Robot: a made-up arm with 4 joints.
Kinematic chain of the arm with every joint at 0, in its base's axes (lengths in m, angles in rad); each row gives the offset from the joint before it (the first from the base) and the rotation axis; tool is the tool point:
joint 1: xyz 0 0 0.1 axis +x
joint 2: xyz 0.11 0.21 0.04 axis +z
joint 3: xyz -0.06 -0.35 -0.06 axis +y
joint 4: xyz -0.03 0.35 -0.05 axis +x
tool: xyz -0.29 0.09 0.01
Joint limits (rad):
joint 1: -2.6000..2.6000
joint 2: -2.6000..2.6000
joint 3: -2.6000..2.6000
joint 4: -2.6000..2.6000
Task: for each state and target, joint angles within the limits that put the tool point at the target. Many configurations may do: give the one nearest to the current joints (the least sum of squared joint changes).
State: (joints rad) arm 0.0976 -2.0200 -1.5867 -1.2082
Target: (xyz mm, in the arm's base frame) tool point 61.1 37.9 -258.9
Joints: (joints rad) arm -0.2735 -2.3174 -1.6032 -1.5026
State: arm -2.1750 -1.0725 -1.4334 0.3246
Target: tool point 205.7 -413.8 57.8
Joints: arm -2.0775 -1.7575 -1.5155 0.0813
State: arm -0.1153 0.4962 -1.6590 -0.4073
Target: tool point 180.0 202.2 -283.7
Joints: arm -0.2147 0.0055 -1.6393 -0.8163
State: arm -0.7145 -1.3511 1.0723 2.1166
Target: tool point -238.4 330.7 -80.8
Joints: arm -0.5660 -0.6597 0.1782 2.6000
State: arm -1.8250 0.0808 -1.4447 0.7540
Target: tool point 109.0 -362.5 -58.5
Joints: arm -1.7092 0.0875 -1.8799 1.4921
